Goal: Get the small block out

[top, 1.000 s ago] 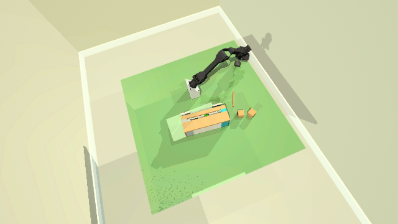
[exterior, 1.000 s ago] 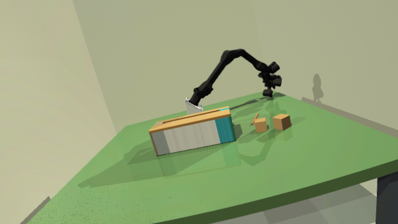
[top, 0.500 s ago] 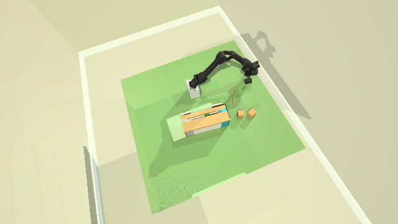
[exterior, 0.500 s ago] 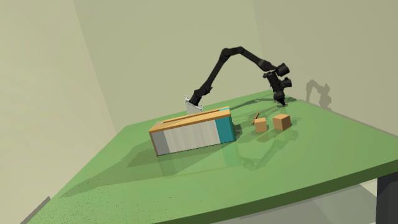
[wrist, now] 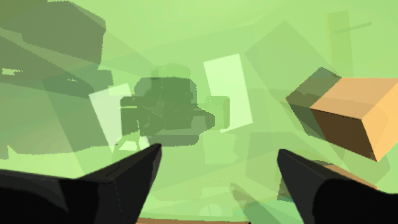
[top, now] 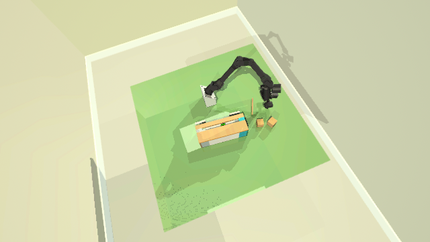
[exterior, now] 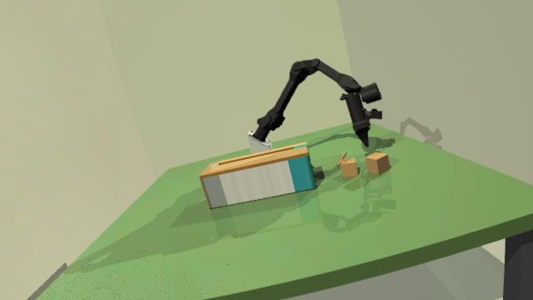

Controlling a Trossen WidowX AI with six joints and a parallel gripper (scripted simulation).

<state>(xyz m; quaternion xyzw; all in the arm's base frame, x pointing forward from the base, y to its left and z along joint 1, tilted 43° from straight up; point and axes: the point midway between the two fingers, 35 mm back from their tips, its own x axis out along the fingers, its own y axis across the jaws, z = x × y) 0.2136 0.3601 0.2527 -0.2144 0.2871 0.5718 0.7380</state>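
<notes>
Now: the small green block 400 mm to the right of my gripper tip, 90 mm ahead of it and 40 mm above it. Also, from my gripper tip: thin wooden stick: 100 mm to the right, 40 mm below, 40 mm behind; box: 420 mm to the right, 80 mm ahead, 20 mm above.
</notes>
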